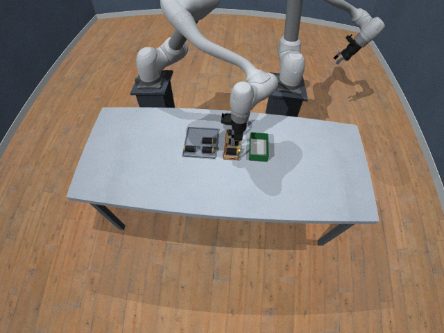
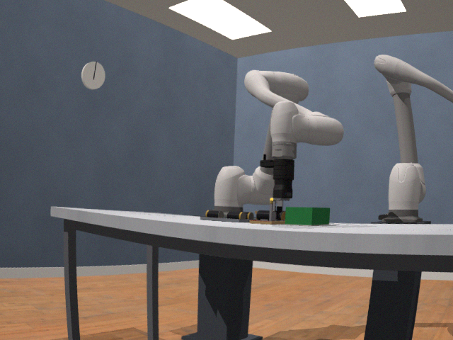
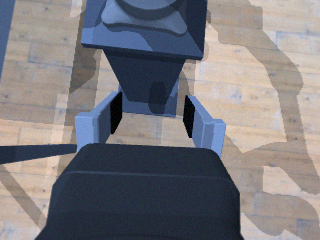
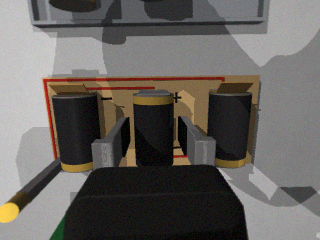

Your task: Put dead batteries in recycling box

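My right hand is 18 cm to the left of the grey tray, 4 cm above it and 1 cm past it. Also, from my right hand: green recycling box (14 cm to the left, 3 cm below, 3 cm ahead).
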